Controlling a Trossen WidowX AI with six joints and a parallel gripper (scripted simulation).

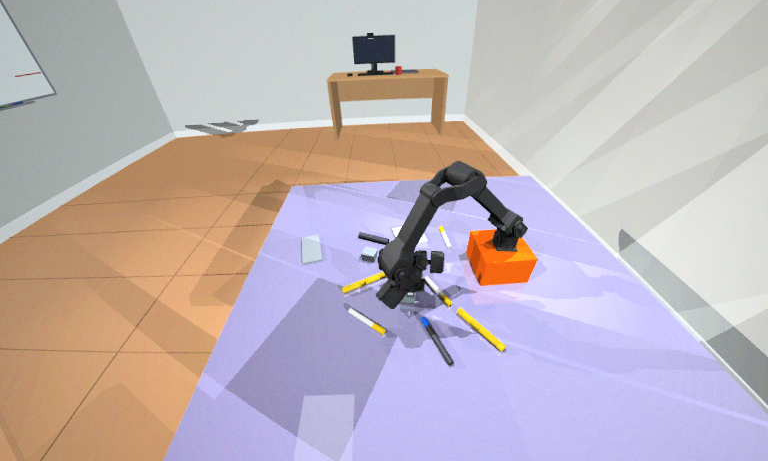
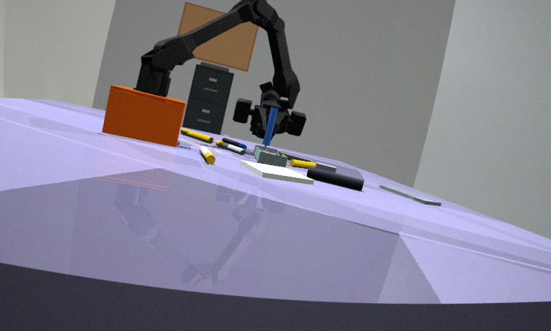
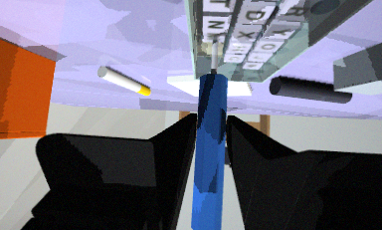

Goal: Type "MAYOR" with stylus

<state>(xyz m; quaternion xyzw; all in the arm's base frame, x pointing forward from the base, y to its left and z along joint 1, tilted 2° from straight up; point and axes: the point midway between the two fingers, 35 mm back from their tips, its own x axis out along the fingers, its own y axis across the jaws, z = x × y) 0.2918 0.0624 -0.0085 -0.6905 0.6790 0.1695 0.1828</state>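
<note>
Right now the small grey block is 150 mm ahead of my gripper tip, 50 mm below it and 40 mm to the right of it. Also, from my gripper tip: white pad (170 mm to the right, 60 mm below, 10 mm ahead); stylus (10 mm below); black cylinder (150 mm ahead, 130 mm to the right, 60 mm below).
</note>
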